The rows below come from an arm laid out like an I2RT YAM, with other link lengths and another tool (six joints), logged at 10 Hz.
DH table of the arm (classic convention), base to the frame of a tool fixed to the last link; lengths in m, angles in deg. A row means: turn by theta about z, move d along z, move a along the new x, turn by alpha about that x. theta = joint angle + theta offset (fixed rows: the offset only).
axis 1: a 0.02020  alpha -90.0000  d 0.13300  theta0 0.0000
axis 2: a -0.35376  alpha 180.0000  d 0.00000  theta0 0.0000
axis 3: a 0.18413  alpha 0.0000  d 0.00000  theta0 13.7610
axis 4: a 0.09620  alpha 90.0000  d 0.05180  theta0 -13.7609
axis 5: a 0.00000  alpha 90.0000  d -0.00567  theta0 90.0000
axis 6: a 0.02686  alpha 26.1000  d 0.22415  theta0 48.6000
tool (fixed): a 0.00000  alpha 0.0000  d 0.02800  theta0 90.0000
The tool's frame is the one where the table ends.
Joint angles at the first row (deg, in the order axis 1, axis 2, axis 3, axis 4, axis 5, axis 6):
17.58 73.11 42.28 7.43 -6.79 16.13
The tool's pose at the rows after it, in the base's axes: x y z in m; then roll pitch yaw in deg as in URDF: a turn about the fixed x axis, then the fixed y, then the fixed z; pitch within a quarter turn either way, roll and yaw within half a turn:
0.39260 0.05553 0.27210 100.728 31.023 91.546
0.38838 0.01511 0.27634 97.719 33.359 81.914
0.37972 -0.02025 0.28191 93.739 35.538 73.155
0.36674 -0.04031 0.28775 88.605 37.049 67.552
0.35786 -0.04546 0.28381 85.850 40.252 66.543
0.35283 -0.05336 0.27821 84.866 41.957 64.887
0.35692 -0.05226 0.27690 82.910 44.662 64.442
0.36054 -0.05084 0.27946 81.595 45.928 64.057
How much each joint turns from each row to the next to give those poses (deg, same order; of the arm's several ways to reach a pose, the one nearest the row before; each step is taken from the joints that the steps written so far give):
0.00 -3.34 -2.83 1.16 4.74 -0.55
-0.01 -2.67 -2.68 1.56 8.58 -0.02
0.01 -2.60 -3.22 2.59 7.32 -1.21
0.00 -3.17 -4.92 4.93 3.51 -2.93
0.00 -1.70 -3.34 2.41 0.28 -4.07
0.01 -0.52 -2.10 1.48 1.42 -1.54
-0.01 1.33 -1.48 3.07 -0.15 -3.26
0.00 0.77 -0.09 1.23 -0.16 -1.73

